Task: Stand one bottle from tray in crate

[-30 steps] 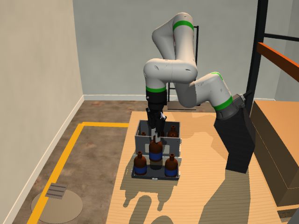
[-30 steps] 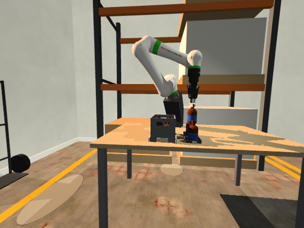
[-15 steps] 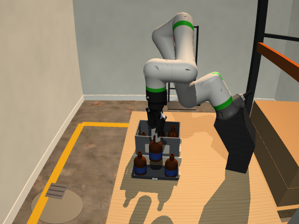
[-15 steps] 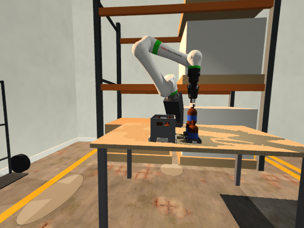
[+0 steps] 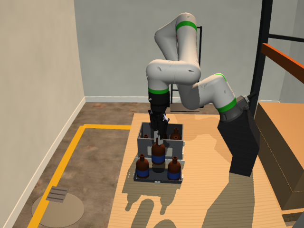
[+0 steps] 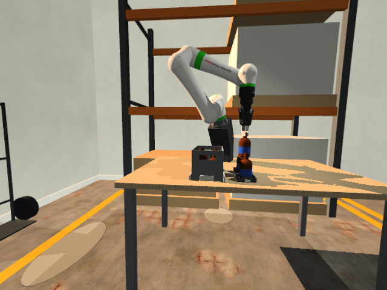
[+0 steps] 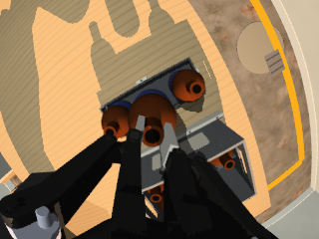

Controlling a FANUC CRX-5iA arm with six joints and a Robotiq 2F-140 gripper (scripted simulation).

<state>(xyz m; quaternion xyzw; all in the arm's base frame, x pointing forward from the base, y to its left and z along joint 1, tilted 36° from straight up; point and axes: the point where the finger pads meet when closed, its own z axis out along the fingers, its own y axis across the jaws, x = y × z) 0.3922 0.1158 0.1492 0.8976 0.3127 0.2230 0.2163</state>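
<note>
My gripper is now 90 mm above the glass bottle. The rest, counted from my hand: tray 280 mm below; grey crate 220 mm to the right, 210 mm below, 50 mm behind.
</note>
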